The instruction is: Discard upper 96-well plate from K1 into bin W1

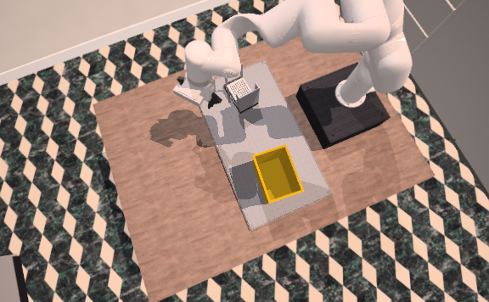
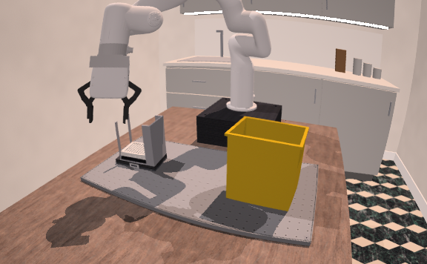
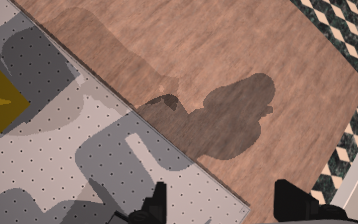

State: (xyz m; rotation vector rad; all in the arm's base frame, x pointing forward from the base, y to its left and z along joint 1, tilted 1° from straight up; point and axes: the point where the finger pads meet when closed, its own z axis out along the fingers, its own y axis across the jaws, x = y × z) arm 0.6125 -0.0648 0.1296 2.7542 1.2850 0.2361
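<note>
Right now the white 96-well plate is 18 cm below my hand, 17 cm behind it and 8 cm to the right of it. From my hand the other things lie so: thin post 13 cm to the right, 13 cm below, 12 cm behind; then black plate 19 cm below, 17 cm behind, 8 cm to the right; then grey side wall 19 cm behind, 13 cm below, 1 cm to the right.
</note>
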